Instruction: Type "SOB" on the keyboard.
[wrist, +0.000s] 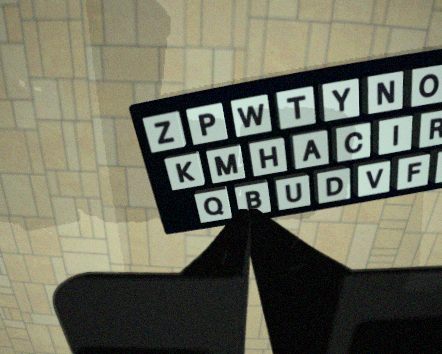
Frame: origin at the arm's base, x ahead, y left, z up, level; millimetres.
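Seen in the pictures: gripper, fingertip midpoint: (247, 218).
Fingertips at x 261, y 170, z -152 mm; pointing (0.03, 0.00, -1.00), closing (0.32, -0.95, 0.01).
Observation:
Offsets run from my fingertips to a thing's middle. "pt": to the spot under its first point.
A black keyboard {pt dx -7, dy +49, dz -22 mm} (150, 185) with white letter keys lies tilted across the middle and right of the wrist view, running out of view at the right. My gripper (247, 218) is shut with nothing between its fingers. Its tips overlap the lower edge of the B key {dx +3, dy -4, dz -19 mm} (253, 197) in the bottom row, between the Q key {dx -7, dy +15, dz -19 mm} (213, 206) and the U key {dx +12, dy -22, dz -19 mm} (293, 192). Whether the tips touch the B key or hover just over it, I cannot tell. The O key {dx +80, dy -63, dz -19 mm} (429, 86) shows at the right edge in the top row. The S key does not show in this view.
The keyboard lies on a surface with a tan tile pattern (55, 125). Soft shadows fall across the tiles at the upper left. The H key {dx +26, dy -3, dz -19 mm} (268, 157) and M key {dx +16, dy +15, dz -19 mm} (226, 166) are in the middle row above the fingertips. The D key {dx +22, dy -41, dz -19 mm} (334, 186) is further right.

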